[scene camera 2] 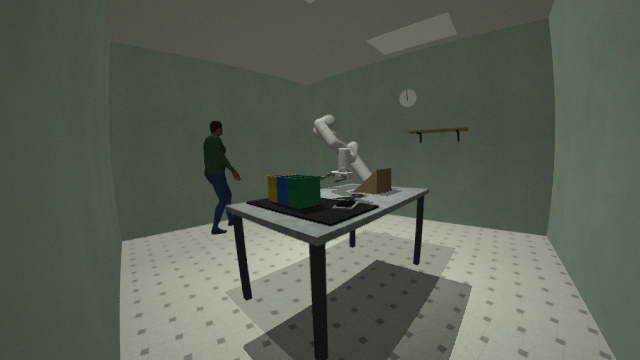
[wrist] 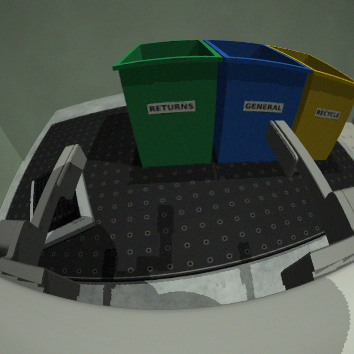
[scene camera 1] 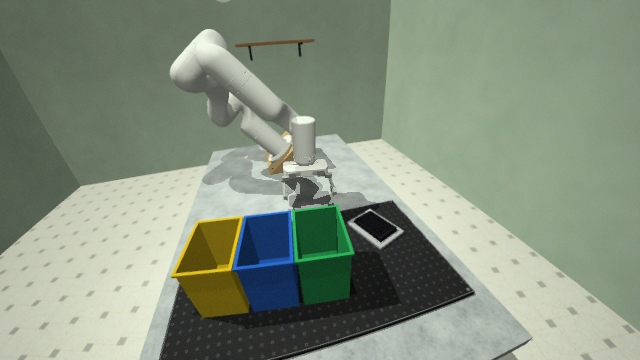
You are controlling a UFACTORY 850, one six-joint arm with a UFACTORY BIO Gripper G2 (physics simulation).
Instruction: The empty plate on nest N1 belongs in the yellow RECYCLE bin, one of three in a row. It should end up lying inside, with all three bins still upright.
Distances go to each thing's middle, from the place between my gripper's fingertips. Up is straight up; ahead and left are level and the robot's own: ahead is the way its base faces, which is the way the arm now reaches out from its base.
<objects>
Right now the green bin [scene camera 1: 322, 249] is 19 cm ahead of my hand, 6 cm below it and 5 cm to the right of it. Also, from my hand: pale nest [wrist: 68, 229]: 20 cm to the left, 14 cm below, 10 cm ahead; blue bin [scene camera 1: 264, 261]: 18 cm to the right, 15 cm ahead, 6 cm below; black plate [scene camera 1: 379, 228]: 20 cm to the left, 13 cm below, 10 cm ahead.
</objects>
